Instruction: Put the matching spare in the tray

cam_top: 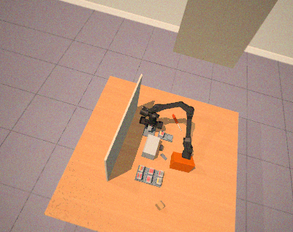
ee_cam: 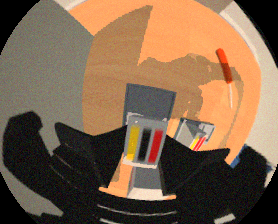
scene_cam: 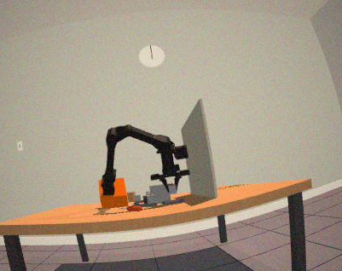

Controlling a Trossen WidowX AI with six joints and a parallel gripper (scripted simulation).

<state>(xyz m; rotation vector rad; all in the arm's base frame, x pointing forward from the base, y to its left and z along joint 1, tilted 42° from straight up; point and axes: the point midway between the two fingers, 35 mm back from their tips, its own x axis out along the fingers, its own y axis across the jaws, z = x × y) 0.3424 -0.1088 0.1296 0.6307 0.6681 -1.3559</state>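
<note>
Right now the grey tray is 10 mm behind my gripper tip and 50 mm below it. From my gripper tip the other things lie so: upright panel 170 mm ahead, 170 mm to the left, 170 mm above; mounted unit 60 mm behind, 170 mm to the left.
</note>
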